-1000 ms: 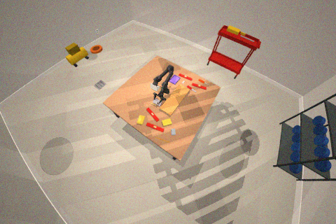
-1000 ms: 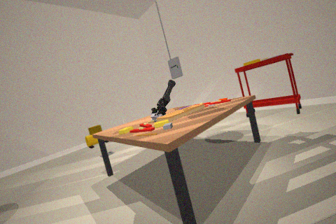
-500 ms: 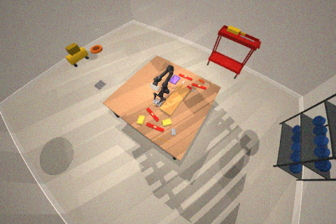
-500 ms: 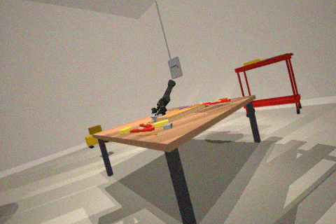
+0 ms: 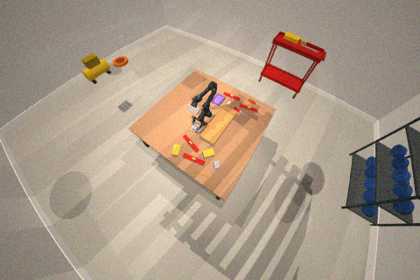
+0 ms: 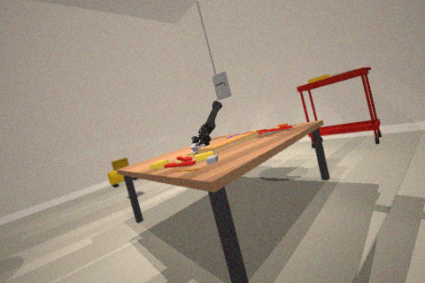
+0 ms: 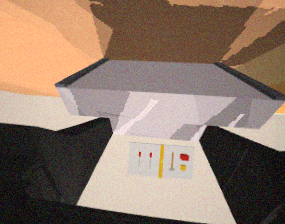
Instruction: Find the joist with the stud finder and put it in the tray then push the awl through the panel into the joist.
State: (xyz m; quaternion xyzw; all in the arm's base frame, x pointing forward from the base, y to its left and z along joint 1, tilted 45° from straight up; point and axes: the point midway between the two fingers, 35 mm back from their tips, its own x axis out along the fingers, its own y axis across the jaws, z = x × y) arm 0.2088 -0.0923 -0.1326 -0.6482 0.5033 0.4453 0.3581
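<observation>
Now: the grey stud finder 1 cm below my gripper tip and 1 cm ahead of it. From my gripper tip the other things lie so: small grey block: 43 cm ahead, 16 cm to the right, 5 cm below; awl: 6 cm below, 2 cm to the right; purple flat tray: 52 cm to the left, 10 cm behind, 5 cm below.
</observation>
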